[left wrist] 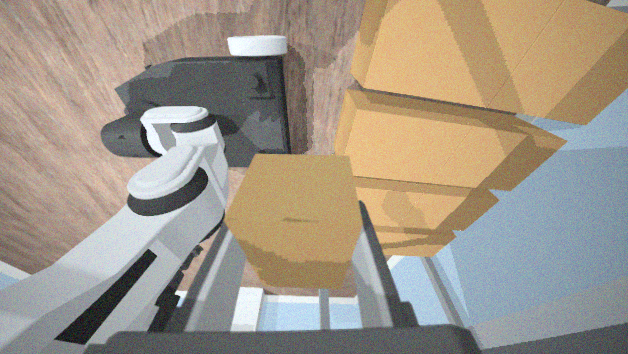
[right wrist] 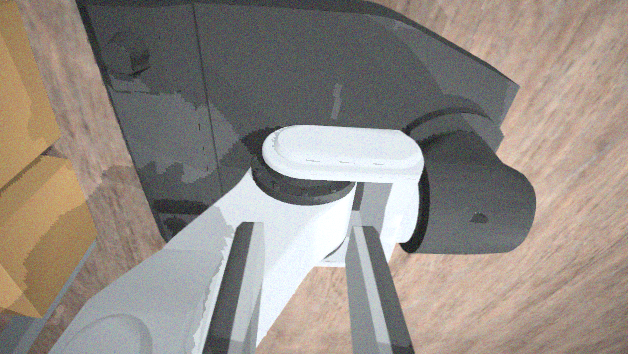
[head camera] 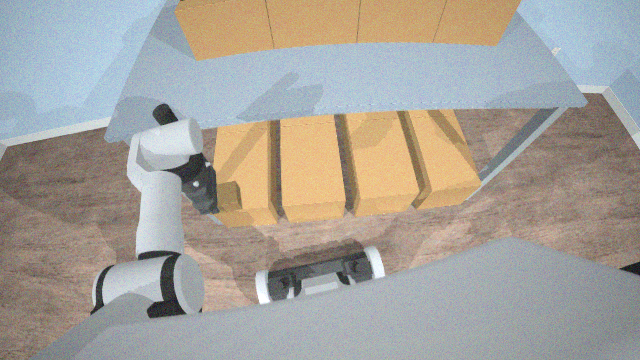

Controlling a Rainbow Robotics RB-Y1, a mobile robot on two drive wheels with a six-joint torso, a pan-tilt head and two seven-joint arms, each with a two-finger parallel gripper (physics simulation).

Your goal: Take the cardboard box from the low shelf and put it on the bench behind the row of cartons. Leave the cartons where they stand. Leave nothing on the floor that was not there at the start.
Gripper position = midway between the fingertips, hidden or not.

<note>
In view: the left gripper (head camera: 215, 199), the right gripper (right wrist: 306, 241), a cardboard box (left wrist: 297, 218), a grey bench (head camera: 520, 72) and a white shelf unit (left wrist: 248, 310).
The left gripper also shows in the left wrist view (left wrist: 299, 210). The right wrist view does not show the cardboard box: it is out of frame.
</note>
